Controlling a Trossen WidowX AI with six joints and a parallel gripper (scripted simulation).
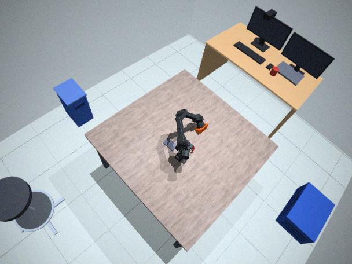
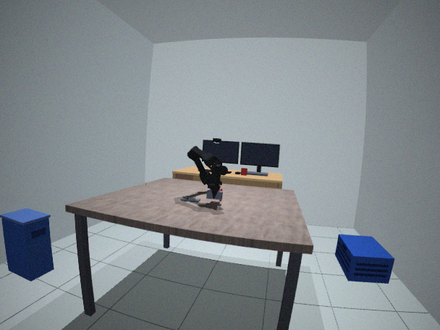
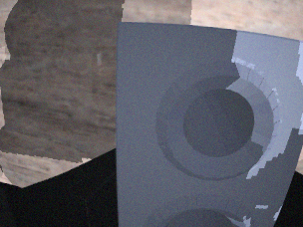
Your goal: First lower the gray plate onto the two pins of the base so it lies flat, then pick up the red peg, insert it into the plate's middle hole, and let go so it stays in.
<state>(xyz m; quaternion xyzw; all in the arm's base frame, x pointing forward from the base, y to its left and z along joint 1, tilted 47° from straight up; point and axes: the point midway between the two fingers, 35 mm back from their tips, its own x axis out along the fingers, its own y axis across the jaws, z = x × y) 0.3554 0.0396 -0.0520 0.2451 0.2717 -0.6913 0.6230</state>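
Right now my gripper tip is 110 mm past the red peg and 30 mm to the right of it. From my gripper tip the other things lie so: gray plate 30 mm above.
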